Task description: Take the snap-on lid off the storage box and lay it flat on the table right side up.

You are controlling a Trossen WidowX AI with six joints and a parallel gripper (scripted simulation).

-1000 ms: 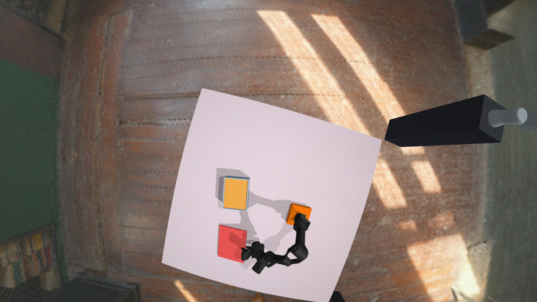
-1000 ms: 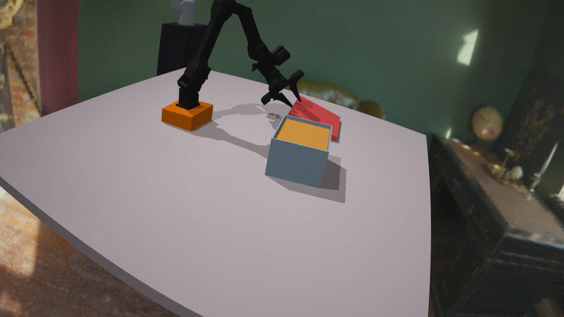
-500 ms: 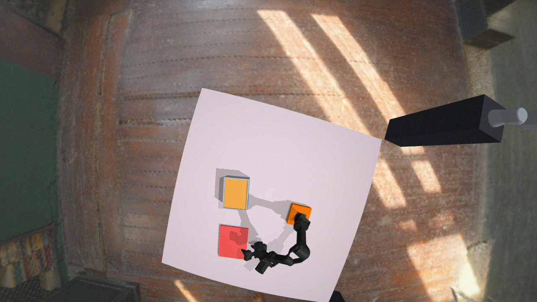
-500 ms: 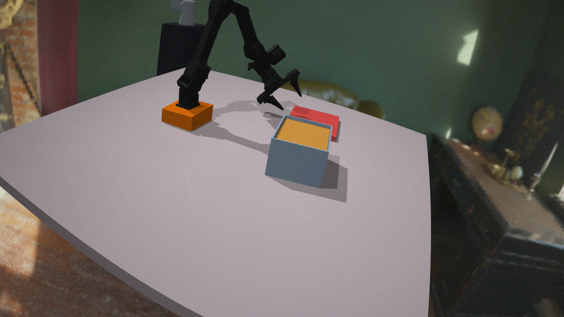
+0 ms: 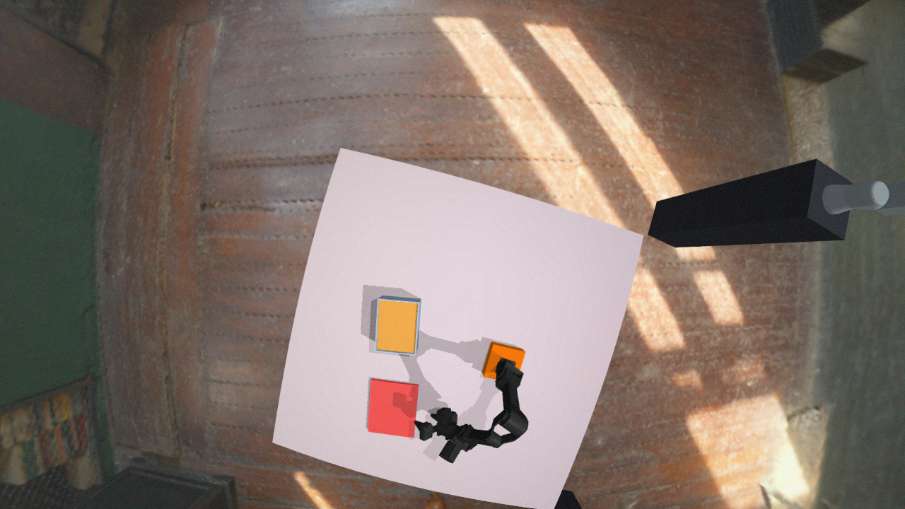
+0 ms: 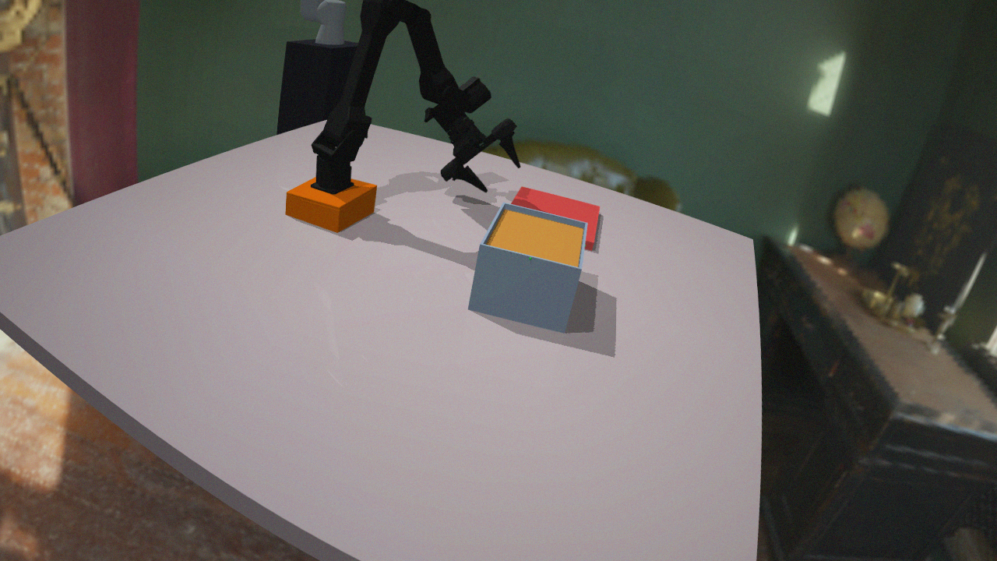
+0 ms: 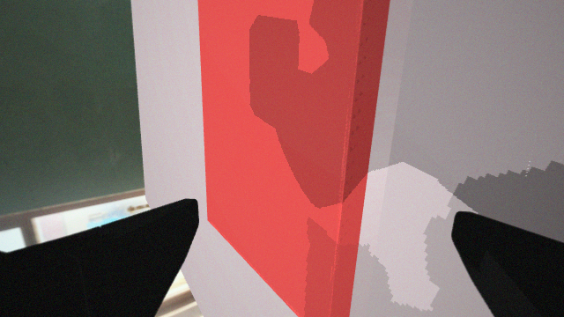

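The red lid is 120 mm ahead of my gripper tip, 30 mm to the left of it and 50 mm below it. From my gripper tip the other things lie so: blue-grey storage box (200 mm ahead, 320 mm to the right, 10 mm below).
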